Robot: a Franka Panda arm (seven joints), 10 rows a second.
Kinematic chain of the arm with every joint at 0, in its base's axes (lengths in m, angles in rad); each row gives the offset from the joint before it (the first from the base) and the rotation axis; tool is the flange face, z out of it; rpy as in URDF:
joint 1: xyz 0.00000 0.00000 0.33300 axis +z
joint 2: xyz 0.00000 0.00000 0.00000 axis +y
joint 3: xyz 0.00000 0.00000 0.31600 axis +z
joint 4: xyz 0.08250 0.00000 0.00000 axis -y
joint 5: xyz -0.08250 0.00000 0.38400 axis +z
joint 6: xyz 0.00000 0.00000 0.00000 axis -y
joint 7: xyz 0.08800 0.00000 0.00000 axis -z
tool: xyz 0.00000 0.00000 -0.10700 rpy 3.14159 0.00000 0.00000
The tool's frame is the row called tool.
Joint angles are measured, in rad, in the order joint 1, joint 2, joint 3, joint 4, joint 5, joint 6, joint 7. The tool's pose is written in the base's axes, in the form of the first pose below.
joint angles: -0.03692 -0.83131 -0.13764 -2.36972 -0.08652 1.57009 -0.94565
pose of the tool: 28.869 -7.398 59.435; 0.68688 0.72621 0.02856; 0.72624 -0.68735 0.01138; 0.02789 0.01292 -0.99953
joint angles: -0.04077 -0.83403 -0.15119 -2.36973 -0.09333 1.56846 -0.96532
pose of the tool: 28.660 -8.099 59.431; 0.68210 0.73067 0.02926; 0.73062 -0.68263 0.01439; 0.03049 0.01156 -0.99947
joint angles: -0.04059 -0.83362 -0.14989 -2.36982 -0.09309 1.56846 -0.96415
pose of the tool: 28.681 -8.041 59.421; 0.68219 0.73061 0.02875; 0.73057 -0.68270 0.01373; 0.02966 0.01164 -0.99949
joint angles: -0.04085 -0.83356 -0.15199 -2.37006 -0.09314 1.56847 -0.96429
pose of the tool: 28.667 -8.129 59.398; 0.68330 0.72958 0.02854; 0.72950 -0.68381 0.01522; 0.03062 0.01042 -0.99948
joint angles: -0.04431 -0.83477 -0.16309 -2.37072 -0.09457 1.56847 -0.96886
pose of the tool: 28.532 -8.666 59.342; 0.68786 0.72525 0.02944; 0.72495 -0.68846 0.02175; 0.03604 0.00638 -0.99933
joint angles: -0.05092 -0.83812 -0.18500 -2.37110 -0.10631 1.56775 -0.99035
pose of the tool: 28.200 -9.808 59.283; 0.68786 0.72518 0.03102; 0.72474 -0.68854 0.02579; 0.04006 0.00474 -0.99919
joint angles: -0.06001 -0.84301 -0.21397 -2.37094 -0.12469 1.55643 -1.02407
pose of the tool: 27.588 -11.322 59.126; 0.68447 0.72867 0.02342; 0.72804 -0.68486 0.03040; 0.03819 -0.00376 -0.99926
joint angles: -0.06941 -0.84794 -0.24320 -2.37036 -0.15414 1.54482 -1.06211
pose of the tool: 26.885 -12.946 58.951; 0.67854 0.73444 0.01329; 0.73405 -0.67863 0.02510; 0.02746 -0.00728 -0.99960
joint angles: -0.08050 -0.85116 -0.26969 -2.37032 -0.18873 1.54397 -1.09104
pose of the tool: 26.269 -14.571 58.793; 0.67921 0.73389 0.00910; 0.73381 -0.67927 0.01110; 0.01433 -0.00086 -0.99990
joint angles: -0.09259 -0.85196 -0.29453 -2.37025 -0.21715 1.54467 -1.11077
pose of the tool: 25.692 -16.083 58.578; 0.68629 0.72732 0.00454; 0.72732 -0.68630 0.00195; 0.00453 0.00196 -0.99999
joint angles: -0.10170 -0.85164 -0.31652 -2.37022 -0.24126 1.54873 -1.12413
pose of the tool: 25.227 -17.363 58.373; 0.69419 0.71979 0.00236; 0.71979 -0.69417 -0.00584; -0.00257 0.00575 -0.99998
